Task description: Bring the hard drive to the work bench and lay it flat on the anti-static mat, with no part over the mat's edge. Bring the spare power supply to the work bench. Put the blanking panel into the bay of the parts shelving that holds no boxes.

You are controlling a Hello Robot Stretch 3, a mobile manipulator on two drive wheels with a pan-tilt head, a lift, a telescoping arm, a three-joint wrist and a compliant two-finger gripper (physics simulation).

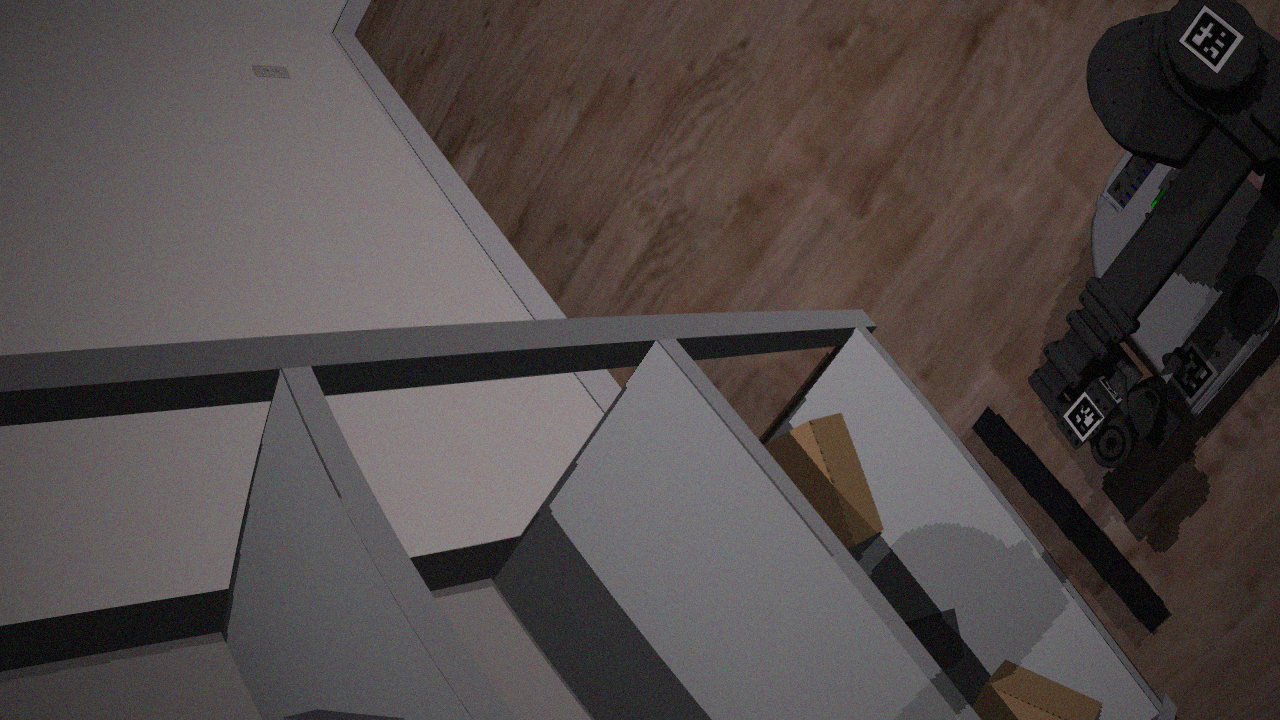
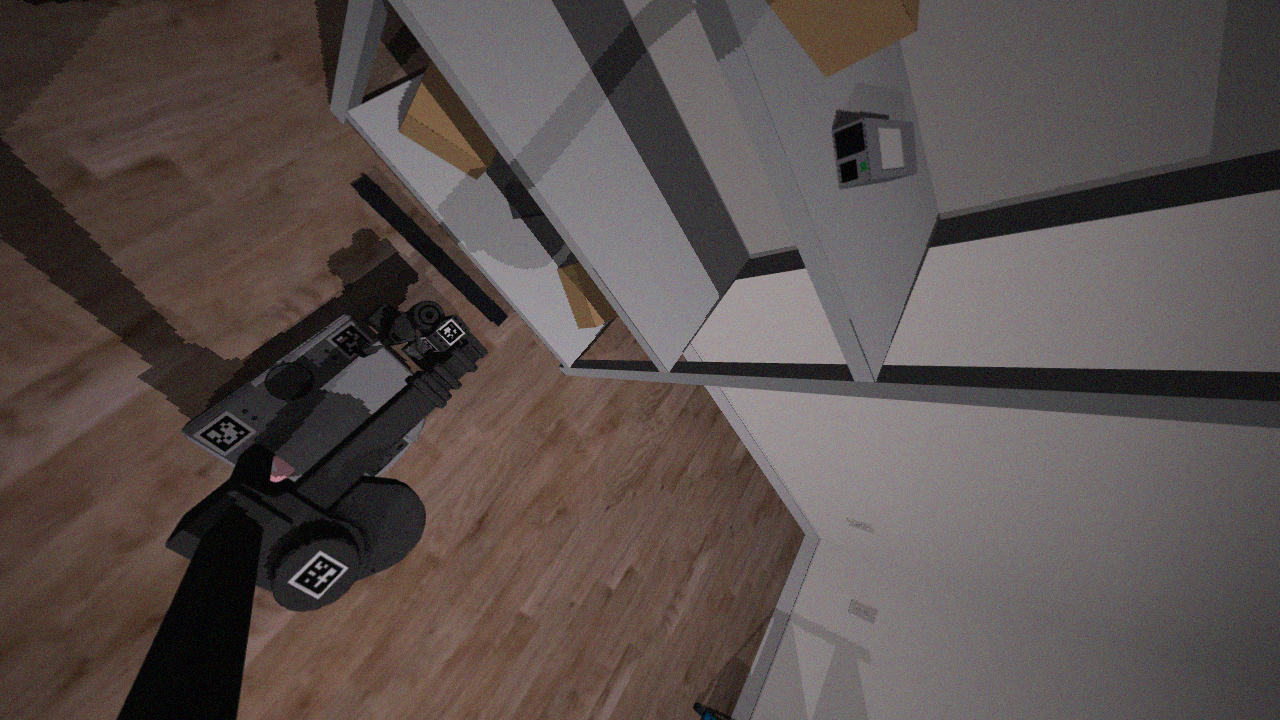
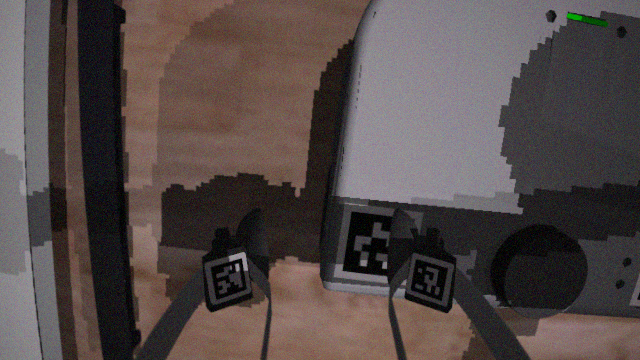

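Seen in the pictures: robot's base at its link origin: (image 1: 1248,302) (image 2: 291,379).
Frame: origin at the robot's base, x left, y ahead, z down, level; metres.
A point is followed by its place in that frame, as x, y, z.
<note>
The blanking panel, a long black strip (image 1: 1069,519) {-0.444, 0.018, -0.033} (image 2: 429,248) {-0.440, 0.057, -0.032} (image 3: 102,175), lies on the floor along the front of the grey parts shelving (image 1: 447,344) {-0.514, -0.469, -0.802} (image 2: 984,394) {-0.514, -0.469, -1.121} (image 3: 37,300). The lowest bay holds cardboard boxes; the bay above it shows a bare shelf board (image 1: 698,501) {-0.595, -0.299, -0.534} (image 2: 617,179) {-0.683, -0.045, -0.534}. On the shelf above, a grey box with two black panels and a white patch (image 2: 875,150) {-0.635, -0.153, -1.031} stands; I cannot tell if it is the power supply. My gripper (image 1: 1163,394) {-0.173, -0.022, -0.211} (image 2: 380,324) {-0.173, -0.022, -0.211} (image 3: 326,234) {-0.173, -0.022, -0.211} is open and empty, folded in over my base beside the strip. Hard drive, bench and mat are not identifiable.
Two cardboard boxes (image 1: 827,474) {-0.654, -0.307, -0.177} (image 2: 447,125) {-0.627, 0.249, -0.177} sit in the lowest bay, with a dark object between them. Another cardboard box (image 2: 845,31) {-0.629, -0.013, -1.036} is on the upper shelf. A pale wall (image 1: 179,197) {-1.015, -1.387, -0.796} (image 2: 1029,537) {-1.025, -1.719, -1.028} runs behind the shelving. My base (image 3: 425,125) stands near the strip.
</note>
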